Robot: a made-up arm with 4 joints.
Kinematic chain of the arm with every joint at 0, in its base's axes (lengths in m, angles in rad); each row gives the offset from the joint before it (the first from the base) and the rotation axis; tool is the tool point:
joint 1: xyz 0 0 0.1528 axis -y
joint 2: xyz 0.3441 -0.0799 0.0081 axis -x
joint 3: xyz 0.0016 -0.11 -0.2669 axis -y
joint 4: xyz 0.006 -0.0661 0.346 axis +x
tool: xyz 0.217 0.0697 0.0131
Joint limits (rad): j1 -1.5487..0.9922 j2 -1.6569..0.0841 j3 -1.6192..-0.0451 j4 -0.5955..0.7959
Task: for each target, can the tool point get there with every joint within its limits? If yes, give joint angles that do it. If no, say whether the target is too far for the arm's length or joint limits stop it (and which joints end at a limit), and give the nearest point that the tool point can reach.
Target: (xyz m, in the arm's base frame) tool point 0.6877 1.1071 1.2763
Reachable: no: too far | nearest point 0.4749 0.4392 0.7258 | short by 0.891 m
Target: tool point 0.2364 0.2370 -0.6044
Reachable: yes | joints -1.1091 -1.5100 -1.1717 0.3262
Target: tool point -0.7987 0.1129 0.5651
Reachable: no: joint limits stop it (at a limit: joint 1, joint 2, joint 3, joint 4) | nearest point 0.1980 -0.2054 0.7243 | short by 1.058 m
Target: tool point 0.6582 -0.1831 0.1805
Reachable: yes | joints 0.0660 -0.1451 -0.2989 -0.2867
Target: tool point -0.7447 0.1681 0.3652
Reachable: no: joint limits stop it (at a limit: joint 1, joint 3, joint 4) | nearest point -0.4682 0.0828 -0.5100 | short by 0.922 m
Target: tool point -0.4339 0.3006 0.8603
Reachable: no: joint limits stop it (at a limit: joint 1, joint 2, joint 3) | nearest point 0.1991 -0.2037 0.7235 | short by 0.821 m
